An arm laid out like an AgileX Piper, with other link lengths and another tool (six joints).
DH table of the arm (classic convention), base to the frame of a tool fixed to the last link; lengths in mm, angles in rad. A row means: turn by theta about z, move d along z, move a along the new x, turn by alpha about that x. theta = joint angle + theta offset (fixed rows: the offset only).
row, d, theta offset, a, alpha
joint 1, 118.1, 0, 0, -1.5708
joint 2, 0, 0.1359, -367.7, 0
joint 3, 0, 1.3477, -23.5, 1.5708
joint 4, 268.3, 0, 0, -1.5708
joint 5, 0, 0, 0, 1.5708
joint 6, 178.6, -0.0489, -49.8, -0.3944
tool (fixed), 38, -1.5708, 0, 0
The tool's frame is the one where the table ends.
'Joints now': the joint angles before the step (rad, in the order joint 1, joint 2, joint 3, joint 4, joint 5, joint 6). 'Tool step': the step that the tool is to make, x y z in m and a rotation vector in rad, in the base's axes. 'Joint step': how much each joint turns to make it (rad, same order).
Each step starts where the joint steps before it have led.
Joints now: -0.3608 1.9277 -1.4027 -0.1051 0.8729 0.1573
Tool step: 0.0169 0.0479 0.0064 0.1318 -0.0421 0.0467
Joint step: 0.0449 -0.0019 -0.0188 0.1738 0.0236 -0.0768
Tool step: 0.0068 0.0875 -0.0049 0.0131 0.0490 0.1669
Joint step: 0.1637 -0.0002 0.0001 0.0000 0.0509 0.0000
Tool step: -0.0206 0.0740 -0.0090 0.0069 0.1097 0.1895
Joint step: 0.1332 0.0001 -0.0003 0.0021 0.1132 -0.0507
